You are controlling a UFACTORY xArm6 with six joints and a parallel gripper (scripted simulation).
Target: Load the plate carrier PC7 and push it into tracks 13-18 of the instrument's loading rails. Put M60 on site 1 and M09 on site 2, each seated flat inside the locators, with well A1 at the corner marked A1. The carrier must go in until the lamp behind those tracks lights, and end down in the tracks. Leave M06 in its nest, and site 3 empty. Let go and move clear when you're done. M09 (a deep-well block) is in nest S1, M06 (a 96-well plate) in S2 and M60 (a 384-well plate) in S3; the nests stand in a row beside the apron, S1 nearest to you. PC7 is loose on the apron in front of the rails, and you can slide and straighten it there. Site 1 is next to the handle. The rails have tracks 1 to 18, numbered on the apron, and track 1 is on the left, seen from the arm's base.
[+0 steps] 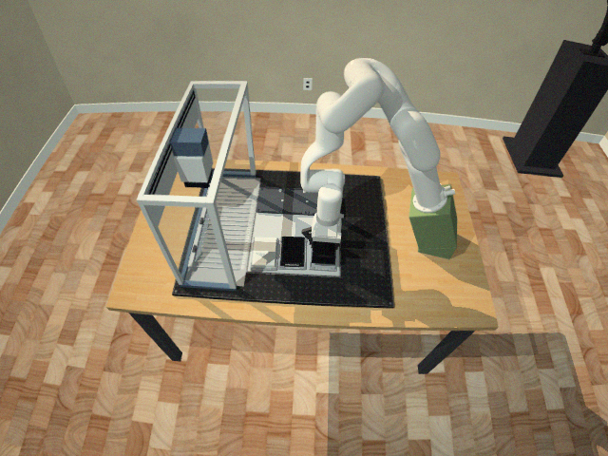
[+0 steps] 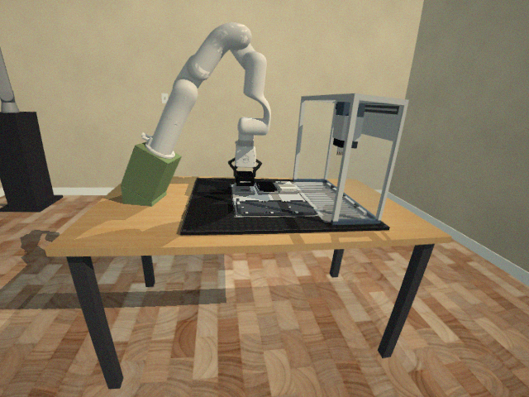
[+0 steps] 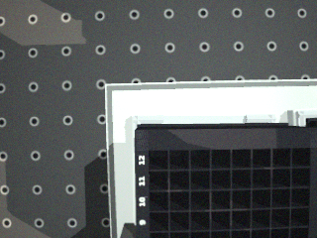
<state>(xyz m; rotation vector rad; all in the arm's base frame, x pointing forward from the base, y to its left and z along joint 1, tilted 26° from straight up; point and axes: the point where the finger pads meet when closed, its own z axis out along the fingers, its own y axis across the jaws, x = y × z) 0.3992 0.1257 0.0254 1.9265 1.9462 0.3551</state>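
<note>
Right now my hand is 120 mm short of the carrier PC7, 250 mm to the left of it and 60 mm above it. From my hand the other things lie so: apron: 110 mm ahead, 120 mm to the right, 70 mm below; black 96-well plate: 120 mm ahead, 50 mm below; nest S1: 70 mm below.
</note>
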